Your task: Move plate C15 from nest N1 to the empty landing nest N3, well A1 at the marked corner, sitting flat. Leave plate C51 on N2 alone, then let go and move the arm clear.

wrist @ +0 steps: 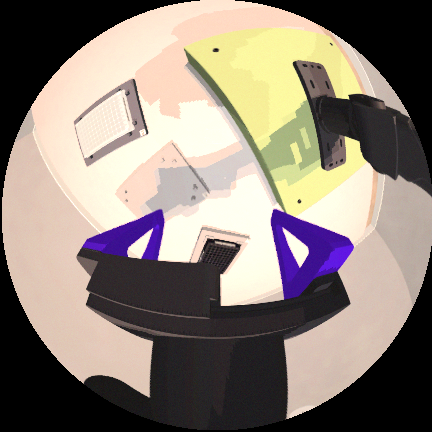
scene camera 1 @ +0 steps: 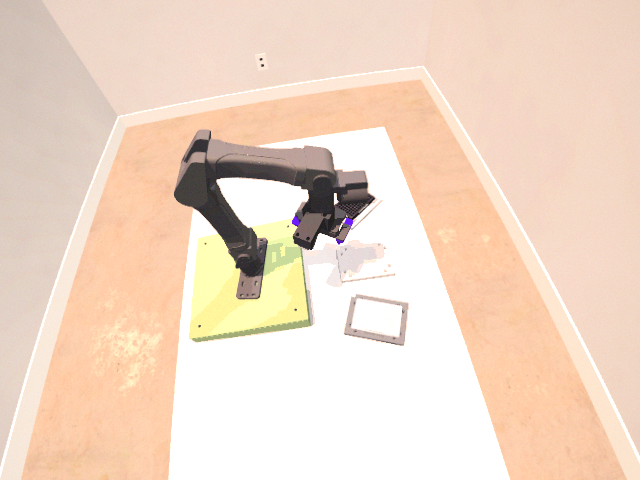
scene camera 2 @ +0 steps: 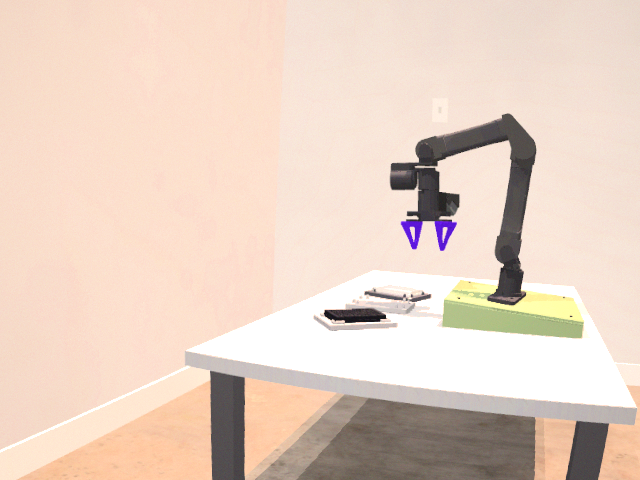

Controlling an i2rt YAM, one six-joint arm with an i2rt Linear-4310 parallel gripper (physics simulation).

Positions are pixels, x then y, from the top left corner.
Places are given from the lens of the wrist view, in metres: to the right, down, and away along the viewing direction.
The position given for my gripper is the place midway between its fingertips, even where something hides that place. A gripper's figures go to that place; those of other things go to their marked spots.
my gripper (wrist: 217,214): 0.00, 0.00, 0.13
black well plate (wrist: 219,252): 0.01, 0.09, 0.38
clear well plate (wrist: 110,119): -0.18, -0.16, 0.17
The marked spots on the black well plate and the clear well plate are 0.38 m apart.
